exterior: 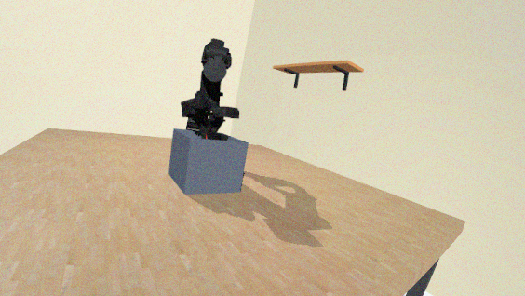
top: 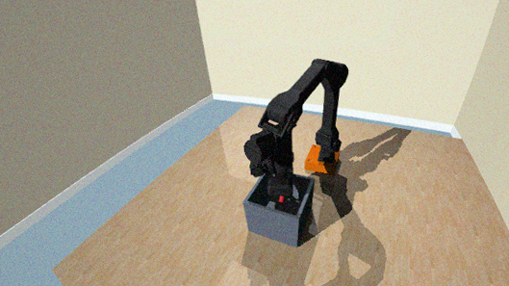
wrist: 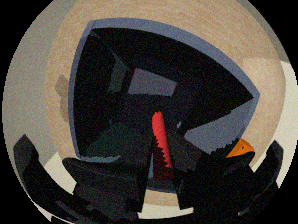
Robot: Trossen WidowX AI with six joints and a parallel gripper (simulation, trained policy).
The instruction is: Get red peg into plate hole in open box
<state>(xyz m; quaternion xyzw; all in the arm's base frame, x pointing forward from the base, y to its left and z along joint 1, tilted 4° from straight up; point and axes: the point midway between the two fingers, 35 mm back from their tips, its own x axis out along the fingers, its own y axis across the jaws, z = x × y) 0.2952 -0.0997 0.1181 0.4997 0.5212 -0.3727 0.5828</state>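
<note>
The red peg lies 10 mm above my gripper tip. Also, from my gripper tip: plate (70 mm below, 10 mm ahead).
</note>
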